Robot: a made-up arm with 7 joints. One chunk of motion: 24 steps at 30 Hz.
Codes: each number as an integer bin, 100 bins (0 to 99) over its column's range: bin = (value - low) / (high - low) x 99, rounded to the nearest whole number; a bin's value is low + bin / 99 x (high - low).
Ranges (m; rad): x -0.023..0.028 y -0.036..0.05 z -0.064..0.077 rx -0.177..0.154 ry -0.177..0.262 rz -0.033..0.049
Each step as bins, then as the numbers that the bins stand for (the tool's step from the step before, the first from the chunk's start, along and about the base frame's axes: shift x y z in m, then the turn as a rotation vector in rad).
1 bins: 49 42 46 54 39 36
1 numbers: 0.00224 0.00048 0.00152 0.00355 -0.00406 -0.00318
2 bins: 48 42 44 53 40 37
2 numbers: 0.00173 0.00048 -0.00133 0.00020 0.00037 -0.00235
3 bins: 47 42 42 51 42 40
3 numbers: 0.00121 0.00048 -0.00418 -0.00648 0.00924 0.00013
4 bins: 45 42 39 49 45 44
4 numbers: 0.00018 0.00048 -0.00845 -0.01317 0.02255 0.00344
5 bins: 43 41 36 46 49 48
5 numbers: -0.00085 -0.00038 -0.01273 -0.02320 0.04028 0.00676
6 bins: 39 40 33 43 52 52
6 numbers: -0.00291 -0.00125 -0.01700 -0.03323 0.05359 0.01007
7 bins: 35 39 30 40 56 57
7 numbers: -0.00497 -0.00212 -0.02127 -0.04326 0.07132 0.01421
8 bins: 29 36 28 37 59 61
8 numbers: -0.00806 -0.00473 -0.02412 -0.05329 0.08463 0.01753
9 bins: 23 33 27 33 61 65
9 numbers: -0.01115 -0.00733 -0.02555 -0.06667 0.09349 0.02084
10 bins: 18 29 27 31 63 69
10 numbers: -0.01373 -0.01081 -0.02555 -0.07335 0.10236 0.02415
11 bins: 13 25 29 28 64 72
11 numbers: -0.01630 -0.01428 -0.02270 -0.08338 0.10680 0.02664
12 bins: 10 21 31 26 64 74
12 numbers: -0.01785 -0.01776 -0.01985 -0.09007 0.10680 0.02829
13 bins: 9 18 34 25 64 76
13 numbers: -0.01836 -0.02036 -0.01558 -0.09341 0.10680 0.02995
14 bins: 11 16 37 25 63 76
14 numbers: -0.01733 -0.02210 -0.01130 -0.09341 0.10236 0.02995
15 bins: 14 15 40 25 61 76
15 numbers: -0.01579 -0.02297 -0.00703 -0.09341 0.09349 0.02995
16 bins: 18 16 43 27 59 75
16 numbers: -0.01373 -0.02210 -0.00276 -0.08673 0.08463 0.02912
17 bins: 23 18 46 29 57 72
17 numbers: -0.01115 -0.02036 0.00152 -0.08004 0.07576 0.02664
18 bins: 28 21 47 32 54 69
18 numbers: -0.00858 -0.01776 0.00294 -0.07001 0.06245 0.02415
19 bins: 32 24 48 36 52 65
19 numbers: -0.00652 -0.01515 0.00436 -0.05664 0.05359 0.02084
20 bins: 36 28 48 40 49 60
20 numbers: -0.00445 -0.01168 0.00436 -0.04326 0.04028 0.01670
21 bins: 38 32 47 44 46 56
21 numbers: -0.00342 -0.00820 0.00294 -0.02989 0.02698 0.01338
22 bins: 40 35 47 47 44 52
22 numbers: -0.00239 -0.00560 0.00294 -0.01986 0.01811 0.01007
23 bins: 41 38 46 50 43 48
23 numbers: -0.00188 -0.00299 0.00152 -0.00983 0.01368 0.00676
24 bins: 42 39 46 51 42 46
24 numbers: -0.00136 -0.00212 0.00152 -0.00648 0.00924 0.00510
